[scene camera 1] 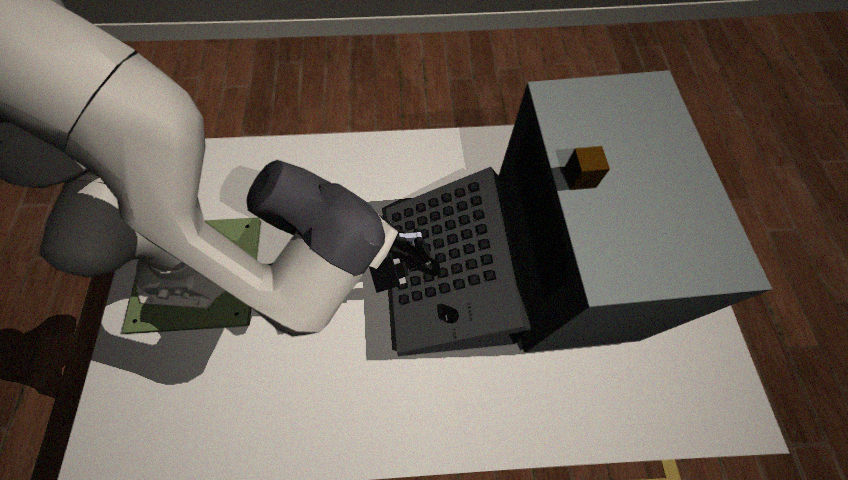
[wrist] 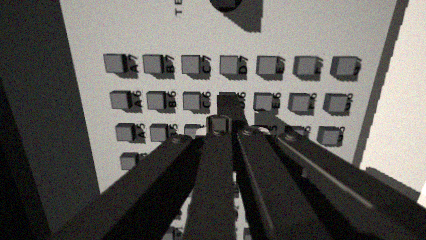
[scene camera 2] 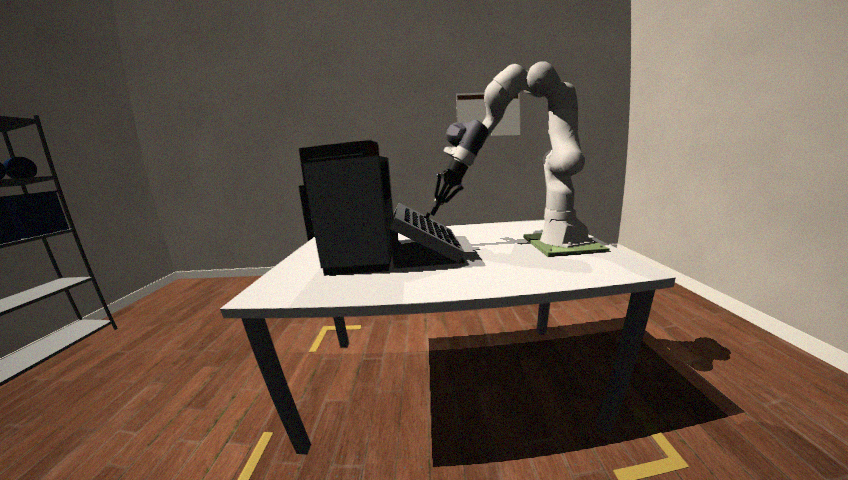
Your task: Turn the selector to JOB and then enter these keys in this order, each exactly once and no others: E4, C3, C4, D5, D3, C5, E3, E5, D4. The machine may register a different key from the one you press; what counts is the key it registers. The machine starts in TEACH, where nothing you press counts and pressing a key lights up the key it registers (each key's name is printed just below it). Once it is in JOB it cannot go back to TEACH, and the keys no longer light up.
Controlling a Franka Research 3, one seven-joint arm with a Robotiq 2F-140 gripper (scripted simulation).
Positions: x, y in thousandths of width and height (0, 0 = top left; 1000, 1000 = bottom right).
Scene:
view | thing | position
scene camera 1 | gripper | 515, 561
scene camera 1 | dark box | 775, 509
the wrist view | gripper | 532, 465
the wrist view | grey sloped keypad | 212, 152
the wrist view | dark box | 130, 740
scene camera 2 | gripper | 510, 447
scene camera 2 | grey sloped keypad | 501, 520
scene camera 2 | dark box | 410, 430

